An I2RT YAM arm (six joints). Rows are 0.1 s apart.
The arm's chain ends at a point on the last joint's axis. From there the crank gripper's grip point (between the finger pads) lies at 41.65 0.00 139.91 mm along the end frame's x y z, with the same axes.
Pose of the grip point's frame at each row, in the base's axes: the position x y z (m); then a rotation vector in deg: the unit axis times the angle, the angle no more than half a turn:
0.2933 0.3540 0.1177 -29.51 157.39 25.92
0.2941 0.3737 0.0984 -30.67 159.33 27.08
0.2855 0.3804 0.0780 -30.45 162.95 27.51
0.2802 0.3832 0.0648 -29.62 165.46 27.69
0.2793 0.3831 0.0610 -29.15 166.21 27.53
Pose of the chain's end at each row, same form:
0.2967 0.3162 0.2587 -29.51 157.39 25.92
0.3036 0.3359 0.2391 -30.67 159.33 27.08
0.3036 0.3443 0.2183 -30.45 162.95 27.51
0.3038 0.3481 0.2045 -29.62 165.46 27.69
0.3043 0.3485 0.2006 -29.15 166.21 27.53

